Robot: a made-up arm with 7 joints. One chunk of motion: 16 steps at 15 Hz.
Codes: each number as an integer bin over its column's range. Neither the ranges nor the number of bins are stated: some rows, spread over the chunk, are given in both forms.
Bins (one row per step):
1: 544 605 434 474 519 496
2: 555 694 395 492 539 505
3: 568 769 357 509 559 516
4: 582 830 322 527 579 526
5: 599 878 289 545 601 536
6: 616 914 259 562 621 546
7: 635 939 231 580 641 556
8: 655 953 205 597 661 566
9: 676 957 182 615 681 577
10: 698 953 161 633 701 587
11: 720 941 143 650 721 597
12: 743 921 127 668 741 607
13: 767 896 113 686 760 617
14: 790 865 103 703 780 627
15: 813 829 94 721 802 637
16: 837 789 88 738 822 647
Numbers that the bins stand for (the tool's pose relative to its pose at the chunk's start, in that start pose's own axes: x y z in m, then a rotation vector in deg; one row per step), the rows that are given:
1: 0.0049 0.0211 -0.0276 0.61 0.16 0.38
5: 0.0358 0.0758 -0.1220 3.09 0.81 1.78
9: 0.0789 0.0916 -0.1916 5.55 1.45 3.22
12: 0.1165 0.0844 -0.2274 7.40 1.93 4.27
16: 0.1692 0.0580 -0.2527 9.86 2.58 5.67
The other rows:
2: 0.0111 0.0389 -0.0530 1.24 0.32 0.69
3: 0.0184 0.0540 -0.0777 1.83 0.48 1.08
4: 0.0262 0.0662 -0.1005 2.46 0.64 1.43
6: 0.0453 0.0830 -0.1415 3.69 0.97 2.13
7: 0.0560 0.0880 -0.1597 4.32 1.13 2.48
8: 0.0672 0.0908 -0.1766 4.92 1.29 2.83
10: 0.0913 0.0908 -0.2052 6.18 1.61 3.57
11: 0.1036 0.0884 -0.2170 6.77 1.77 3.92
13: 0.1299 0.0794 -0.2365 8.03 2.09 4.62
14: 0.1428 0.0732 -0.2430 8.63 2.25 4.97
15: 0.1557 0.0660 -0.2488 9.26 2.42 5.32

